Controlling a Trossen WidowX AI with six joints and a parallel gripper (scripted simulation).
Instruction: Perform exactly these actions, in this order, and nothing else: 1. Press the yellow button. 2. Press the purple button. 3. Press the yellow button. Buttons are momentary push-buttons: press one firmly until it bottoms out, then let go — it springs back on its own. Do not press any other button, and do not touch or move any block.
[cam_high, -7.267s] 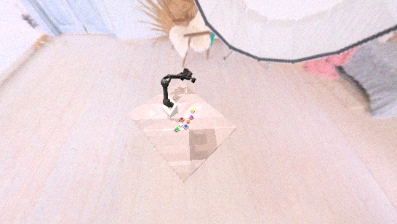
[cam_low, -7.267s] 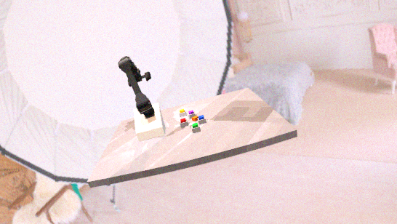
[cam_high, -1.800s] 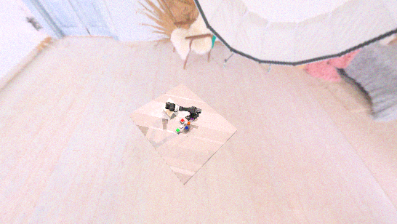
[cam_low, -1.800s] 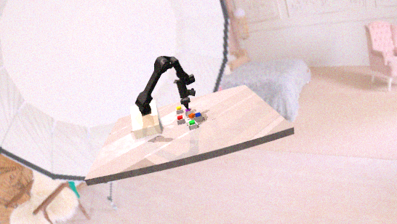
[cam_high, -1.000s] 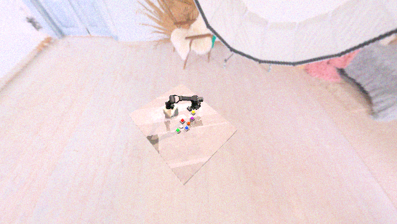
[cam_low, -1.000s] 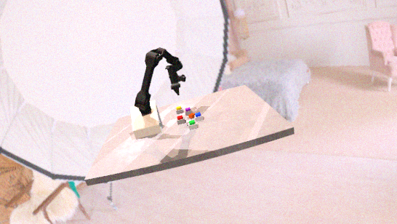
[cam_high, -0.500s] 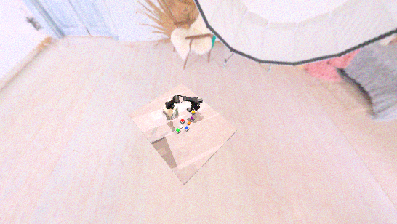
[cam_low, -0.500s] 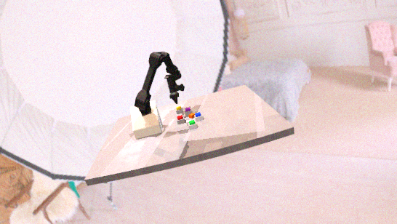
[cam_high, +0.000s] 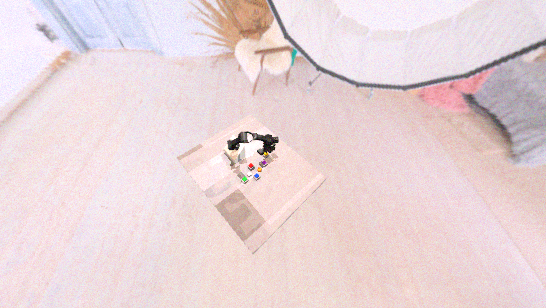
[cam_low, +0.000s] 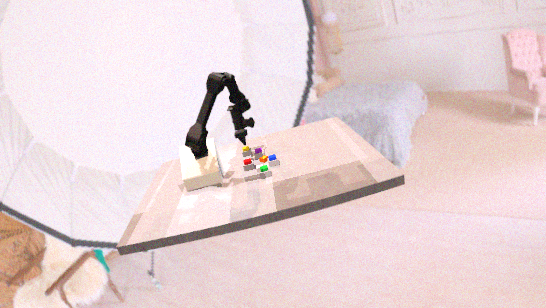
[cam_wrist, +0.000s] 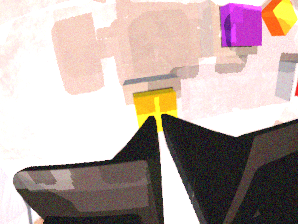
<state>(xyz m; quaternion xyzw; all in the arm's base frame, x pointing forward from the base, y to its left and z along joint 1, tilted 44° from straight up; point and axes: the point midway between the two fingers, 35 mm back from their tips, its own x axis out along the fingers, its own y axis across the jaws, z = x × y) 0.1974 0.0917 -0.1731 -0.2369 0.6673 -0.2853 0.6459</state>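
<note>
The yellow button lies 2 cm below my gripper tip. Round my gripper tip: orange block 7 cm ahead, 16 cm to the right, 4 cm below; red button 1 cm behind, 19 cm to the right, 2 cm below; purple button 6 cm ahead, 8 cm to the right, 2 cm below.
</note>
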